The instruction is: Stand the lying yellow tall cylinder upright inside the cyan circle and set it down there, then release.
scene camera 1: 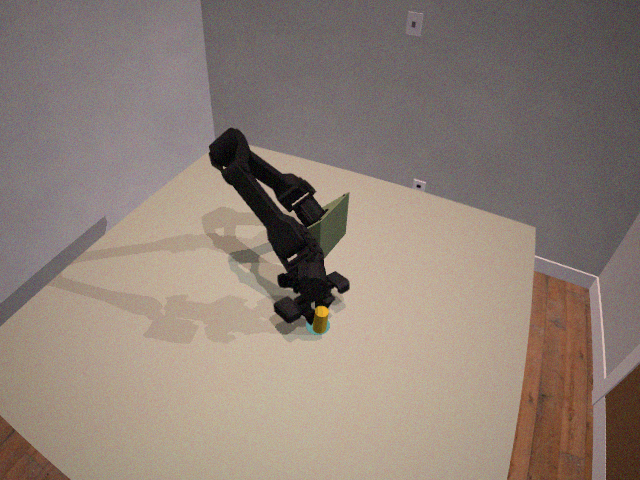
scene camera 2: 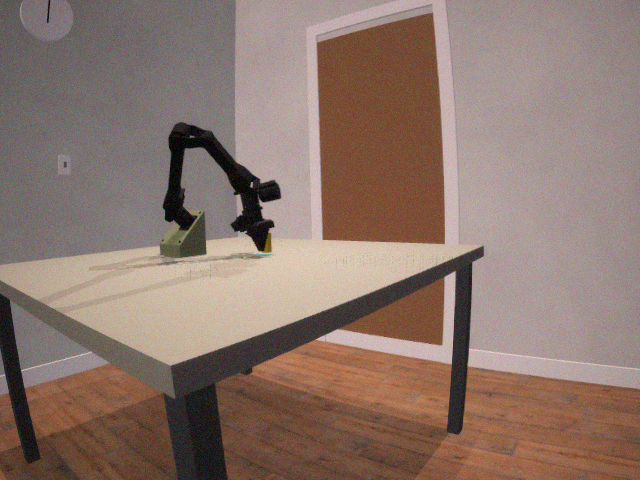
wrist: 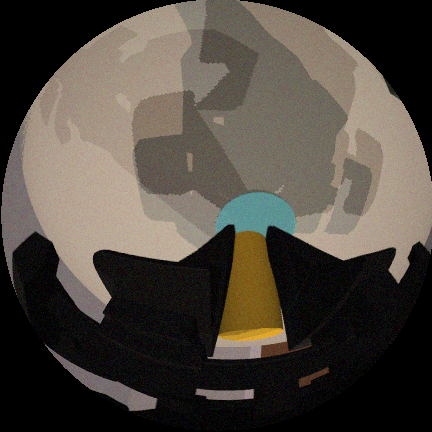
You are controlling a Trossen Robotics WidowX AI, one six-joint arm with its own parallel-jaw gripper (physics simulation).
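Places are measured from the arm's base along level axes (x ahead, y left, z up), in metres.
Pixels of known places: gripper, fingertip midpoint: (scene camera 1: 314,321) (scene camera 2: 261,251) (wrist: 249,231); arm's base at its link origin: (scene camera 1: 315,219) (scene camera 2: 188,223).
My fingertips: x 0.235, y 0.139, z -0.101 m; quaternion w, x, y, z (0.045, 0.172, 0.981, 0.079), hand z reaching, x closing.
Observation:
For each thing: its middle in the pictures, then the offset to it from my fingertips. "spot": a spot on its surface instead. Level surfaces: height alone.
- yellow tall cylinder at the middle of its body: (wrist: 248,285) (scene camera 1: 320,320) (scene camera 2: 266,242) dz +0.027, dx +0.005, dy +0.019 m
- cyan circle at a spot on its surface: (wrist: 257,211) (scene camera 1: 313,321) spot: dz -0.011, dx -0.007, dy -0.006 m
- table at its surface level: dz -0.012 m
The yellow tall cylinder (scene camera 1: 321,320) (scene camera 2: 268,242) (wrist: 250,287) stands upright, or very nearly so, between the fingers. Its lower end overlaps the near part of the cyan circle (scene camera 1: 310,329) (scene camera 2: 262,254) (wrist: 257,211) in the wrist view, and the far part of the circle shows beyond it. My gripper (scene camera 1: 316,316) (scene camera 2: 263,248) (wrist: 249,231) is shut on the cylinder, low above the table, with one finger on each side of it. Whether the cylinder's base touches the table cannot be told for sure. The base's near edge is hidden in the wrist view.
The green wedge-shaped arm mount (scene camera 1: 332,227) (scene camera 2: 192,242) stands on the table (scene camera 1: 258,403) (scene camera 2: 206,310) behind the gripper. The black arm arches from it over the table. Shadows of the arm fall across the table top.

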